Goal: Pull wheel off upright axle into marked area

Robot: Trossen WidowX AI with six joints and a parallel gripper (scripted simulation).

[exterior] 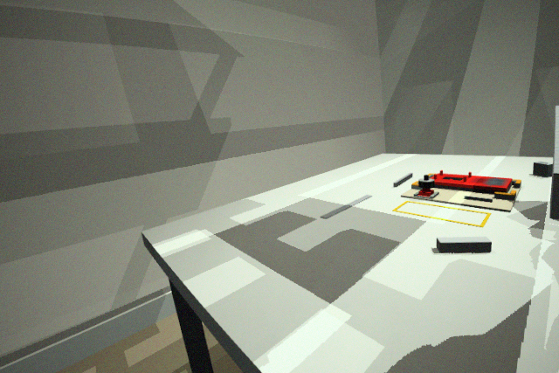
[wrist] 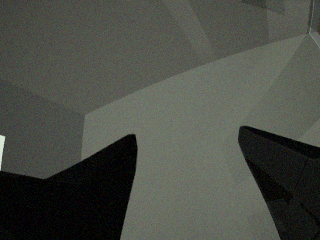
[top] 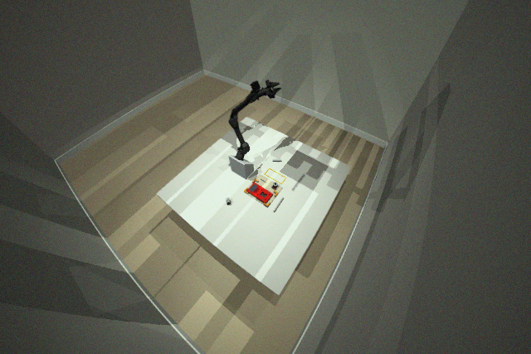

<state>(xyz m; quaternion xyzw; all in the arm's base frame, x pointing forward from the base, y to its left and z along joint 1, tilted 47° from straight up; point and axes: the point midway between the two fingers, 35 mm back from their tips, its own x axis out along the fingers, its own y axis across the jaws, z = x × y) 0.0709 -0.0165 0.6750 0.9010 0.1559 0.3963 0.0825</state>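
Now: the wheel 340 mm ahead of my gripper tip, 420 mm to the right of it and 630 mm below it. From my gripper tip the other things lie so: thin dark bar: 460 mm ahead, 230 mm to the right, 670 mm below.
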